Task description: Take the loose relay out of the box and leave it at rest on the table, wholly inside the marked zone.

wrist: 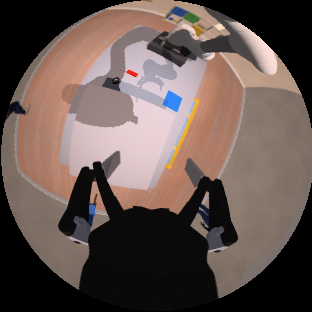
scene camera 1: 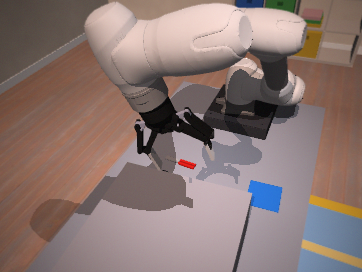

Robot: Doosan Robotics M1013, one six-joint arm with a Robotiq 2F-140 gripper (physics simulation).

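Where they show: gripper, fingertip midpoint: (wrist: pixel 152 160) (scene camera 1: pixel 186 161); arm's base, origin of the base link: (wrist: pixel 171 43) (scene camera 1: pixel 239 105).
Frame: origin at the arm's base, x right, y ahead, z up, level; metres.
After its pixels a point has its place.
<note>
My gripper (scene camera 1: pixel 189 165) {x 0.083, y 0.907, z 0.439 m} (wrist: pixel 152 160) {x 0.083, y 0.907, z 0.439 m} is open and empty, its fingers spread wide, raised above the table. A large pale grey box (scene camera 1: pixel 210 225) {x 0.019, y 0.884, z 0.131 m} (wrist: pixel 145 150) {x 0.018, y 0.960, z 0.130 m} stands on the table, and its flat top faces up in both views. The inside of the box is hidden, and the loose relay does not show in either view. A flat blue square (scene camera 1: pixel 266 196) {x -0.175, y 0.562, z -0.071 m} (wrist: pixel 173 101) {x -0.174, y 0.563, z -0.071 m}, which looks like the marked zone, lies on the table beside a corner of the box.
A red-handled tool (scene camera 1: pixel 186 163) {x 0.208, y 0.437, z -0.066 m} (wrist: pixel 132 73) {x 0.197, y 0.448, z -0.061 m} lies on the table between the box and the dark robot base (scene camera 1: pixel 240 123) {x -0.023, y 0.162, z -0.001 m} (wrist: pixel 167 49) {x 0.015, y 0.115, z 0.000 m}. A small black round thing (wrist: pixel 116 80) {x 0.283, y 0.535, z -0.056 m} is near the box's edge. A blue and yellow floor mat (scene camera 1: pixel 334 225) lies beyond the table's right side.
</note>
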